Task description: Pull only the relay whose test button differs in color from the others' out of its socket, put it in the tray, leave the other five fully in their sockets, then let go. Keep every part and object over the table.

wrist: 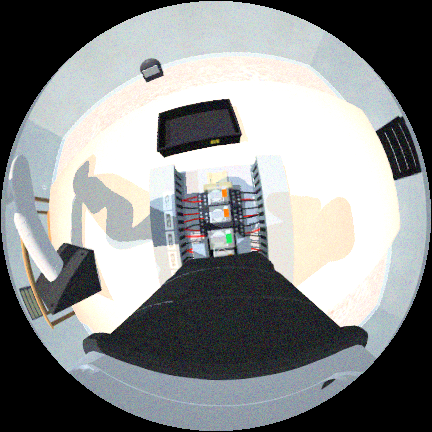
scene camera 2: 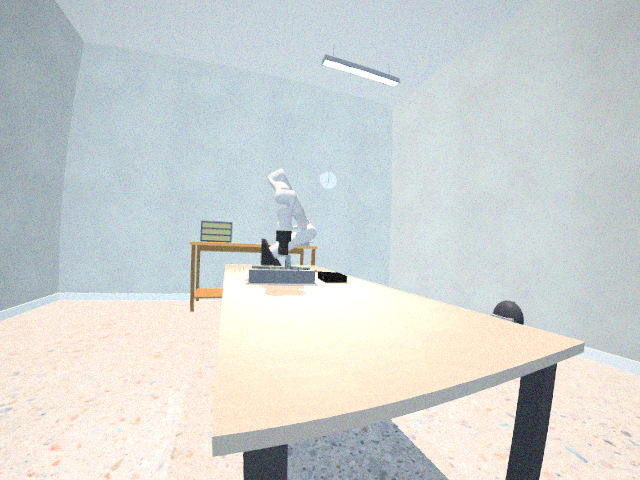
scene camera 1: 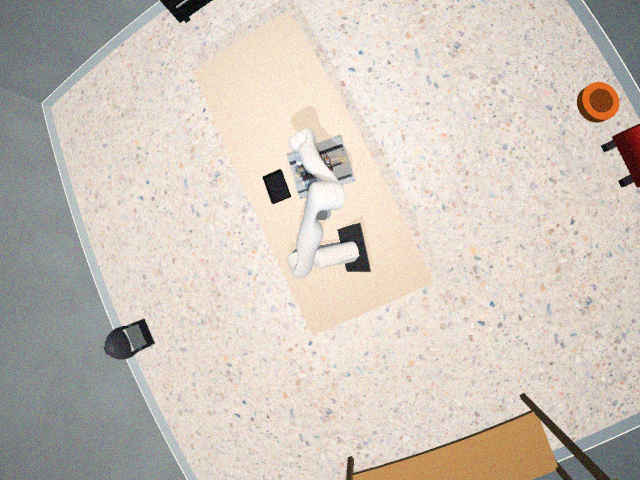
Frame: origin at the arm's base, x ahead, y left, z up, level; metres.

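Seen in the pictures: gripper, fingertip midpoint: (wrist: 222, 242) (scene camera 2: 287, 267); arm's base, link origin: (wrist: 54, 269) (scene camera 2: 272, 253) (scene camera 1: 353, 250).
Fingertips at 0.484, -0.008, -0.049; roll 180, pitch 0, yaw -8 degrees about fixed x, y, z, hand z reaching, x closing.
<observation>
Offsets run from my fingertips to a thing's middle, as dx, dy, dz. "spot": to the spot under its first point. Level surfaces: height alone.
The relay with the green test button {+0.001, +0.009, +0.014} (wrist: 221, 237) is between my fingertips in the wrist view. My gripper (wrist: 222, 242) (scene camera 2: 287, 262) is shut on it and holds it upright above the socket row, between the two grey wiring ducts. Two relays with orange buttons, one relay {+0.012, +0.065, -0.016} (wrist: 218, 196) farther off and another relay {+0.007, +0.037, -0.015} (wrist: 219, 215) nearer, sit in their sockets. Part of another relay shows at the gripper's edge; the rest of the row is hidden by the gripper. The black tray {+0.010, +0.235, -0.046} (scene camera 1: 268, 189) (scene camera 2: 333, 279) (wrist: 190, 149) lies beside the relay panel (scene camera 2: 281, 276).
A tall grey duct {spot: +0.088, +0.035, +0.000} (wrist: 275, 200) stands on one side of the sockets, and a labelled duct {spot: -0.061, +0.117, +0.000} (wrist: 162, 175) on the other. Red and black wires run from the ducts to the sockets. The arm's black base (scene camera 1: 356, 258) (wrist: 80, 277) stands on the table {dz -0.063} (scene camera 1: 258, 67) (scene camera 2: 361, 335).
</observation>
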